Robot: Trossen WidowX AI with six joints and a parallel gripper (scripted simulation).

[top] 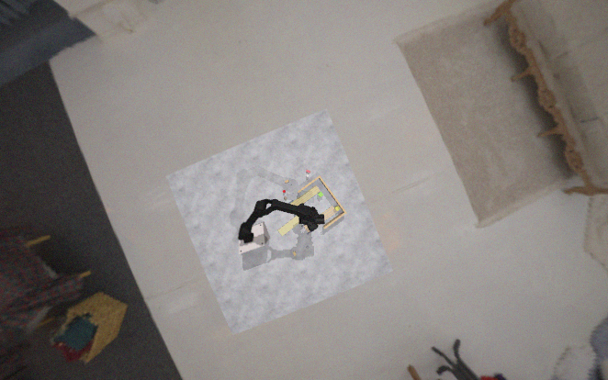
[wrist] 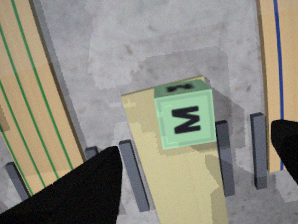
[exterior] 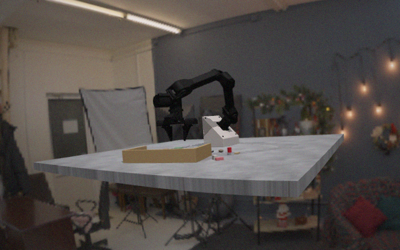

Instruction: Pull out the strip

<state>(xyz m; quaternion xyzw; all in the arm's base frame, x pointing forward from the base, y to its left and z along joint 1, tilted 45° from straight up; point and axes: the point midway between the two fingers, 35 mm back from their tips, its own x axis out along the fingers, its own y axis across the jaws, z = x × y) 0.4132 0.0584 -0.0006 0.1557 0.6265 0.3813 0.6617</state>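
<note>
Right now my gripper tip is 40 mm above the labelled cube. From my gripper tip the other things lie so: pale yellow strip (110 mm behind, 30 mm to the right, 60 mm below).
</note>
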